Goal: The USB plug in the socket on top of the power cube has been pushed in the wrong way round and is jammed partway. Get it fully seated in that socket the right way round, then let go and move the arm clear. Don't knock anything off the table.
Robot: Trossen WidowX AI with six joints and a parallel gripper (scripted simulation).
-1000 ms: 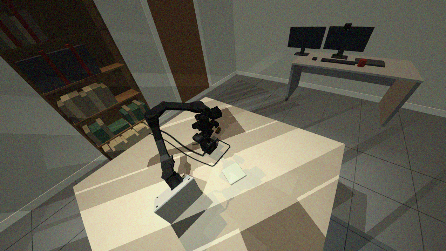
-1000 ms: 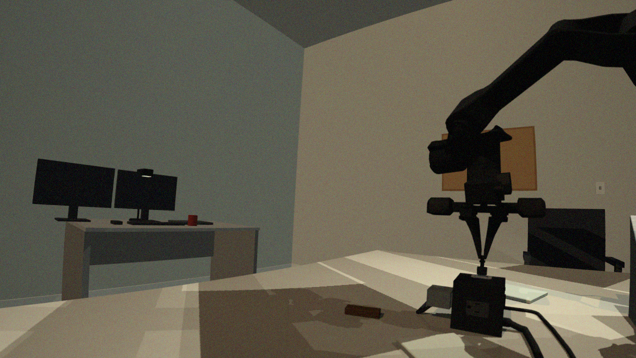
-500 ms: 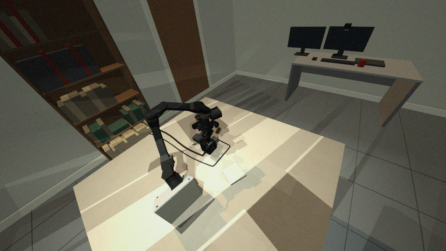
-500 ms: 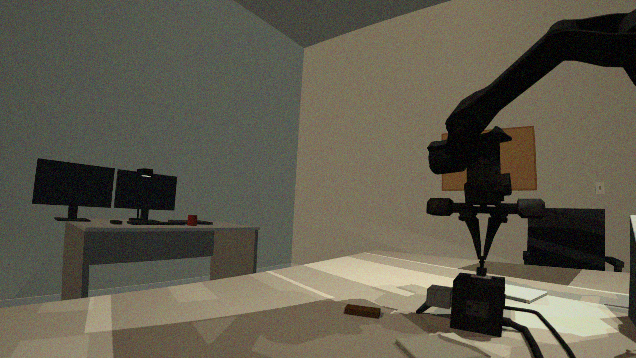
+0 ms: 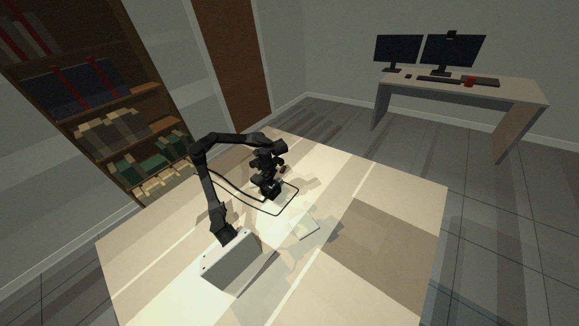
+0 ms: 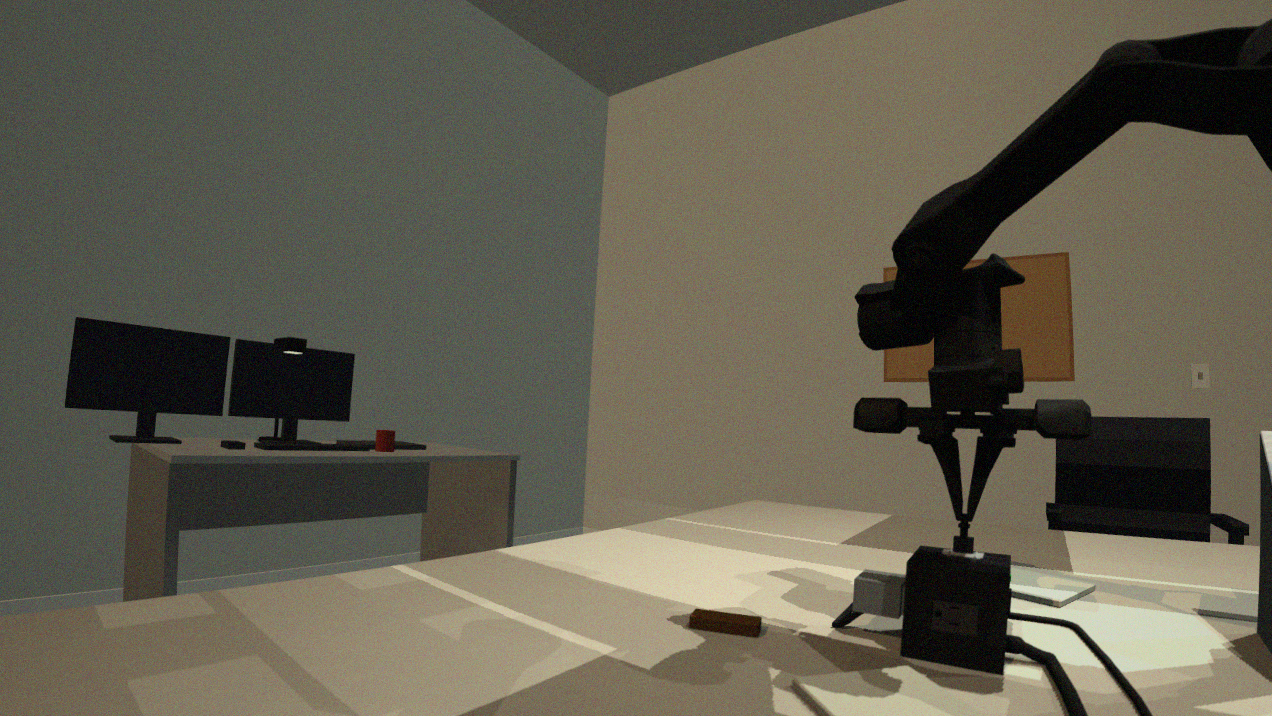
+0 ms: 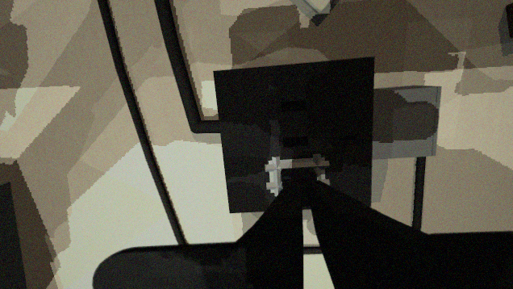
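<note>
The dark usb plug is 20 mm below my gripper tip. Round my gripper tip: pale flat pad (10 mm behind, 240 mm to the right, 100 mm below); brown block (160 mm ahead, 110 mm to the left, 100 mm below).
</note>
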